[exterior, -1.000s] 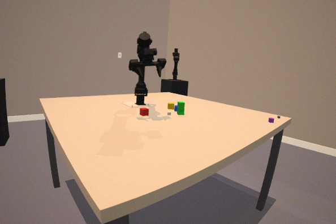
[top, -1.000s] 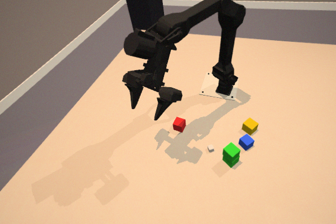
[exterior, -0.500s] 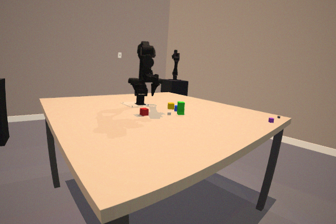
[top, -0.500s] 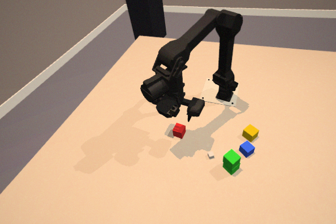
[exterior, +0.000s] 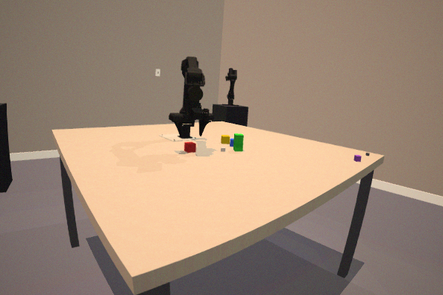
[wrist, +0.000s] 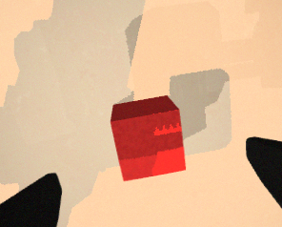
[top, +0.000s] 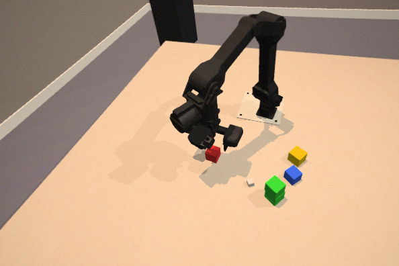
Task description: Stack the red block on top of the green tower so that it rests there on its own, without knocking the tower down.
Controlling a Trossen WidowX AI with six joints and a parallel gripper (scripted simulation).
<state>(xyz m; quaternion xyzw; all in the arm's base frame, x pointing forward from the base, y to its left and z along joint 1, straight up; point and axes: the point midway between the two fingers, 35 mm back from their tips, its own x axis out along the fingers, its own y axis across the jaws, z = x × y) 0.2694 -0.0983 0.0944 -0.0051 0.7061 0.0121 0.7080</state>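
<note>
My gripper tip is now 5 cm above the red block. Also, from my gripper tip: small white cube: 4 cm ahead, 14 cm to the left, 6 cm below; yellow block: 10 cm behind, 24 cm to the left, 4 cm below; blue block: 3 cm behind, 25 cm to the left, 5 cm below.
</note>
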